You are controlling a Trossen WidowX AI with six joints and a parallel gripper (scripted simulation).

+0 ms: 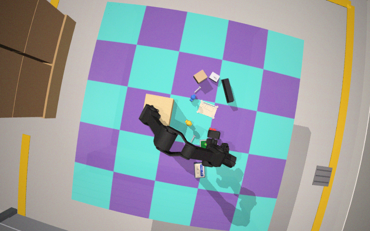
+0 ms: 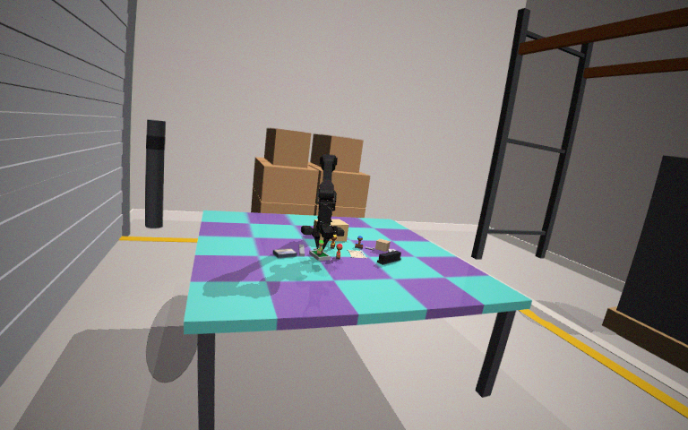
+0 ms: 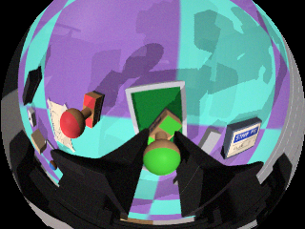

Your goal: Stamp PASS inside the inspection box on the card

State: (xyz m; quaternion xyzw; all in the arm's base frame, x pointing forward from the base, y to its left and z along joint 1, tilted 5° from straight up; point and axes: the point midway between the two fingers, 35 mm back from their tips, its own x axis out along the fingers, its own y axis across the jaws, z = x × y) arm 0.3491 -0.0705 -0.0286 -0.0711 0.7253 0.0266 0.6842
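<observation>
The green-knobbed stamp is right at my gripper tip. Round my gripper tip: green ink pad 30 mm below; then red-knobbed stamp 90 mm to the left, 20 mm below; then grey strip 80 mm to the right, 60 mm behind, 30 mm below.
</observation>
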